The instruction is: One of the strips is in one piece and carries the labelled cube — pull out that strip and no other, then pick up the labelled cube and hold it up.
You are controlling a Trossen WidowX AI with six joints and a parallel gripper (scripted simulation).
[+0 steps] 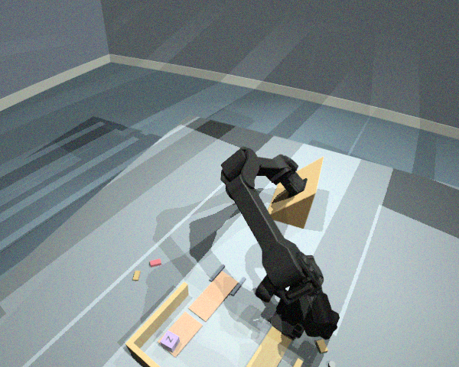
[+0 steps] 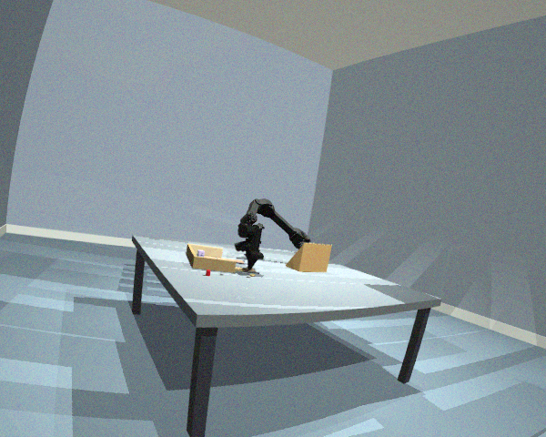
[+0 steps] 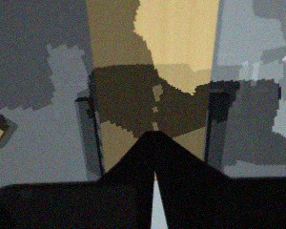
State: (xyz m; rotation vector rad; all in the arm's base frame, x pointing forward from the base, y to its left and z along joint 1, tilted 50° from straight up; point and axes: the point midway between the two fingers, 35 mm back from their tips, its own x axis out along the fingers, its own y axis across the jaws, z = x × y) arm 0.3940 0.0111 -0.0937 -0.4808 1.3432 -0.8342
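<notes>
Right now the strip is 100 mm ahead of my gripper tip and 20 mm to the right of it. Also, from my gripper tip: small tan block: 30 mm ahead, 90 mm to the left.
</notes>
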